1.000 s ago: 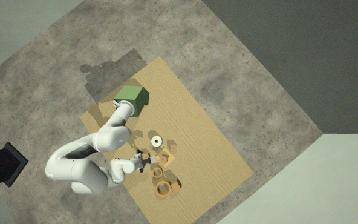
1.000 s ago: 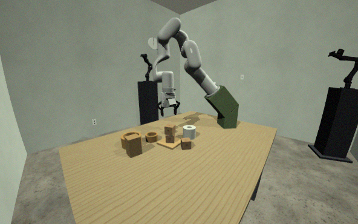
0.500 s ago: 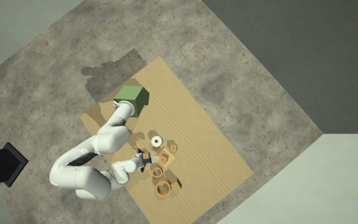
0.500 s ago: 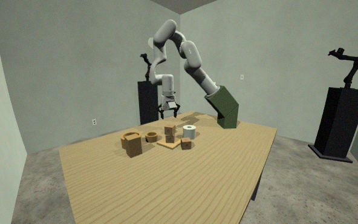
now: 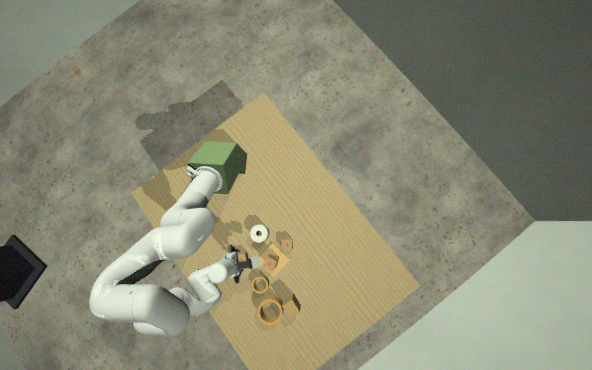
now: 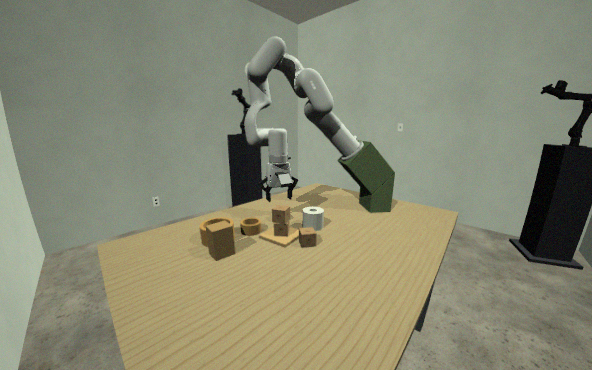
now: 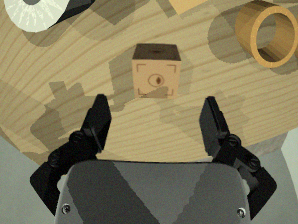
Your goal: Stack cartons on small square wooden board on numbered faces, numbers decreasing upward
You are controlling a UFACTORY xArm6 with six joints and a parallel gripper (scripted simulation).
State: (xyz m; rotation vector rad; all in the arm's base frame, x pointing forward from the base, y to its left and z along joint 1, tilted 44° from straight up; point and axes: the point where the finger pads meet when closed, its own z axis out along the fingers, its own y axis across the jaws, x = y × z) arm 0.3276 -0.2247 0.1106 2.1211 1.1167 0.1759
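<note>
My gripper is now 80 mm above the carton. From my hand the other things lie so: square wooden board (130 mm ahead, 80 mm to the left, 100 mm below); small wooden ring (150 mm ahead, 50 mm to the right, 80 mm below); white paper roll (160 mm to the left, 70 mm below).
</note>
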